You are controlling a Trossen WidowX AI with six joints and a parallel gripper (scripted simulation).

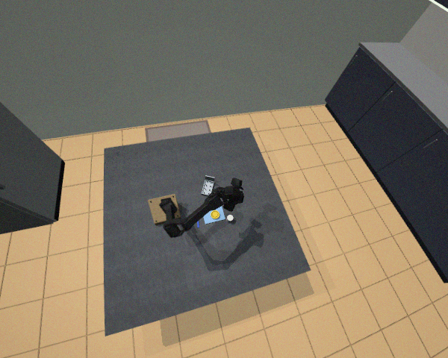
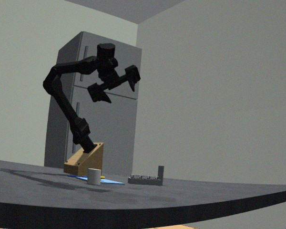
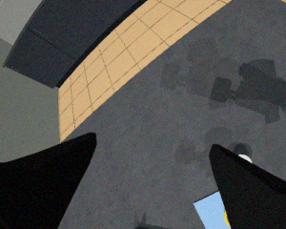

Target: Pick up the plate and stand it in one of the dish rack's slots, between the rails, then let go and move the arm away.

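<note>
My gripper tip is now 28 cm above the yellow plate and 14 cm past it. Also, from my gripper tip: blue spoon 29 cm below, 27 cm behind, 1 cm to the right; then grey dish rack 27 cm below, 23 cm to the left, 14 cm behind; then white cup 27 cm below, 5 cm to the right, 5 cm behind.
</note>
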